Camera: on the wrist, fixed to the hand. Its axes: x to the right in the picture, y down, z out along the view.
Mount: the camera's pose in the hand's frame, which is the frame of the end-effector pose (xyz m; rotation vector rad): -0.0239 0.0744 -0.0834 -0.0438 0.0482 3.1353
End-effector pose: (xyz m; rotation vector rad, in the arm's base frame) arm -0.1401 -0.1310 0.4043 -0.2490 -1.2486 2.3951
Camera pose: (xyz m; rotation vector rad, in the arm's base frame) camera -0.1112 -0.1177 0.2945 0.9797 -0.1674 -0.4364
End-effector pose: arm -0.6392 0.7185 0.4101 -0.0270 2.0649 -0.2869
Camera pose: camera -0.6921 0.8101 0.4533 2.5023 0.0677 1.5175
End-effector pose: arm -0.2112 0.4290 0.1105 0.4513 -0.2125 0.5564
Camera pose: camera -0.2660 0.5131 0.0559 0.3252 0.5680 -2.5229
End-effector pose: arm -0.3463 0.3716 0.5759 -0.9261 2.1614 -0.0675
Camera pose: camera -0.4361 0.4219 0.6255 2.6295 1.1617 1.2196
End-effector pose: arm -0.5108 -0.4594 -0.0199 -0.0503 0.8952 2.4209
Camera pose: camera -0.5411 -0.5685 -0.0356 -0.6515 -0.0234 -0.5849
